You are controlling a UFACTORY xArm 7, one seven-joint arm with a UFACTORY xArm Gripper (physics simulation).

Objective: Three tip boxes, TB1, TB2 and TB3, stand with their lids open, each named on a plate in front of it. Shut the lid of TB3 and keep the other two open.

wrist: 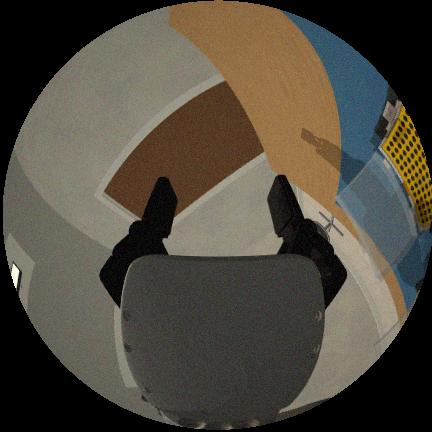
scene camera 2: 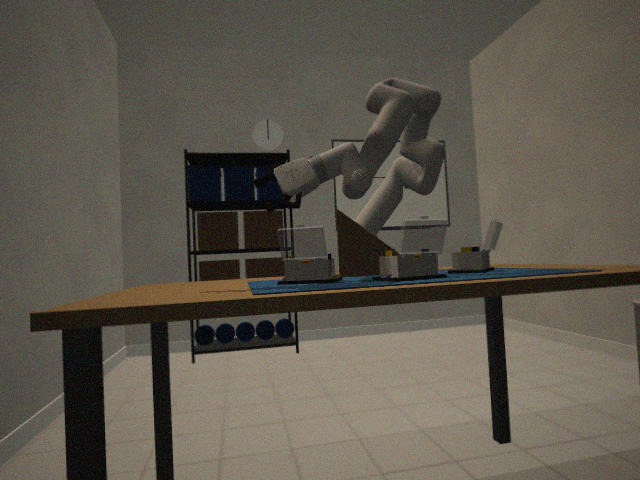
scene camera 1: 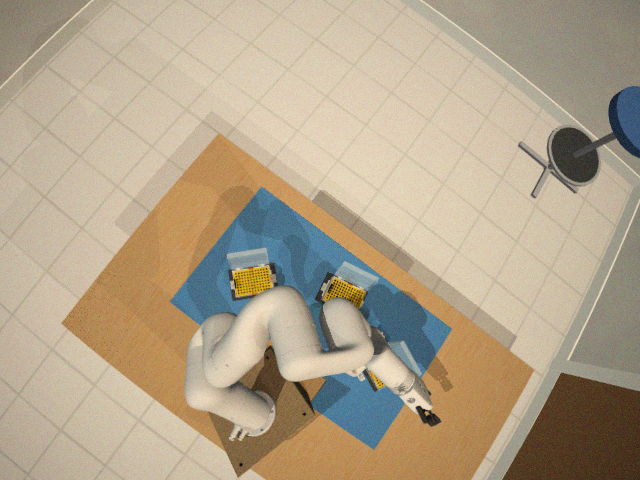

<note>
In view: the gripper (scene camera 1: 431, 409), a blue mat (scene camera 1: 303, 254), a tip box (scene camera 2: 316, 271), a tip box (scene camera 2: 392, 268) and a tip box (scene camera 2: 476, 261).
The gripper shows as well in the wrist view (wrist: 221, 185). The blue mat is seen too in scene camera 2 (scene camera 2: 263, 287).
</note>
